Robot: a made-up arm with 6 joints.
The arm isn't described. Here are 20 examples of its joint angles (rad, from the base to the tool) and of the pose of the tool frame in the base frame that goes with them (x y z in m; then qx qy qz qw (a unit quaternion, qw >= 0)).
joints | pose
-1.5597 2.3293 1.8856 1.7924 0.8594 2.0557 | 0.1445 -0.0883 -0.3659 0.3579 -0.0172 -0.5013 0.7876
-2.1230 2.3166 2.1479 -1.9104 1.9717 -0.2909 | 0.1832 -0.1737 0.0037 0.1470 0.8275 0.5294 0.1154
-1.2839 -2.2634 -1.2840 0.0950 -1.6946 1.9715 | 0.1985 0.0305 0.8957 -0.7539 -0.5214 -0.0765 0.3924
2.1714 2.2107 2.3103 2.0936 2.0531 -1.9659 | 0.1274 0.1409 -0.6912 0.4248 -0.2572 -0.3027 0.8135
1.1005 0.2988 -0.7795 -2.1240 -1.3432 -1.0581 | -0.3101 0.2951 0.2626 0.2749 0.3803 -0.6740 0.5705
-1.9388 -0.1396 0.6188 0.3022 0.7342 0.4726 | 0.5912 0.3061 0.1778 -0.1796 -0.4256 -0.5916 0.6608
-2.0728 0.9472 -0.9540 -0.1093 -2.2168 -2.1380 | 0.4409 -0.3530 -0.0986 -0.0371 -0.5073 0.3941 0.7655
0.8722 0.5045 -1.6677 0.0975 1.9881 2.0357 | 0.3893 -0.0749 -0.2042 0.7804 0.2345 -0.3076 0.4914
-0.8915 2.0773 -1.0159 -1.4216 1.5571 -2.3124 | -0.1782 -0.4142 0.5032 -0.2094 0.5648 -0.4892 0.6308
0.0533 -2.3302 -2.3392 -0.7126 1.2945 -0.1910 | 0.1947 -0.7609 0.2498 0.0855 -0.0881 0.8354 0.5357
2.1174 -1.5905 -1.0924 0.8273 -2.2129 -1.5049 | -0.2907 -0.4970 0.7475 0.5200 0.7019 -0.0367 0.4853
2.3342 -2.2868 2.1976 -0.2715 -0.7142 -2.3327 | -0.1697 1.0262 0.2906 0.7316 -0.1030 0.6681 0.0881
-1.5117 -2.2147 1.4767 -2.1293 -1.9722 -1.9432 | -0.5064 -0.1456 0.0837 -0.2364 -0.0690 -0.7870 0.5657
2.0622 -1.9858 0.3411 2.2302 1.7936 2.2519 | -0.2953 0.0429 0.8670 0.8028 -0.1870 0.5645 0.0433
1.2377 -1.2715 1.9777 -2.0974 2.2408 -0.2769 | -0.2232 -0.0876 0.5562 -0.7485 -0.0016 -0.0173 0.6629
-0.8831 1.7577 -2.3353 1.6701 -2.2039 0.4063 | 0.2884 -0.4363 -0.0951 -0.4181 -0.5905 0.6878 0.0582
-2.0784 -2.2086 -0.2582 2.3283 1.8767 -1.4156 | 0.0044 -0.0911 1.1161 -0.8481 0.1000 0.2970 0.4273
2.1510 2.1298 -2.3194 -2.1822 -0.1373 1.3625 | 0.4474 0.4163 0.3501 0.3603 -0.4964 -0.4738 0.6319
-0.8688 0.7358 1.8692 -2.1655 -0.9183 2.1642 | -0.3288 0.0104 0.6258 0.7666 -0.6008 0.0663 0.2165
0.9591 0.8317 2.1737 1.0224 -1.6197 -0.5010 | 0.2661 -0.6465 -0.2153 0.1978 -0.1506 0.9053 0.3444
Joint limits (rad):
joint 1: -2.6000..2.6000
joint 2: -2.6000..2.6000
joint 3: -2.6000..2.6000
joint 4: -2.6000..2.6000
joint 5: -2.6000..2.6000
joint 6: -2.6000..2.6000
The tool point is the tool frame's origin. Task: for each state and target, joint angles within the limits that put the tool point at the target. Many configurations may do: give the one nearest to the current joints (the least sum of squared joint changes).
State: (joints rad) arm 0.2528 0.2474 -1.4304 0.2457 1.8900 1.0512
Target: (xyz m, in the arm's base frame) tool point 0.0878 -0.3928 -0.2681
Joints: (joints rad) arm 0.2314 0.2144 -1.5072 0.3775 1.7714 1.0181
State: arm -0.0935 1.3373 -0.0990 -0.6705 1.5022 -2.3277
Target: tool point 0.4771 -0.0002 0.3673
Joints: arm -0.2579 1.5337 -0.2911 -0.8220 1.6150 -2.2976
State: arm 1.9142 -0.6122 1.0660 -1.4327 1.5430 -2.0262
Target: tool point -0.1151 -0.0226 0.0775
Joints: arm 1.8877 -0.5746 1.0979 -1.4864 2.0115 -2.1858
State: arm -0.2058 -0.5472 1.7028 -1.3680 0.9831 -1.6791
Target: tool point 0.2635 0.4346 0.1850
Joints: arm -0.5325 -0.5397 0.8609 -1.4451 1.0472 -1.6331
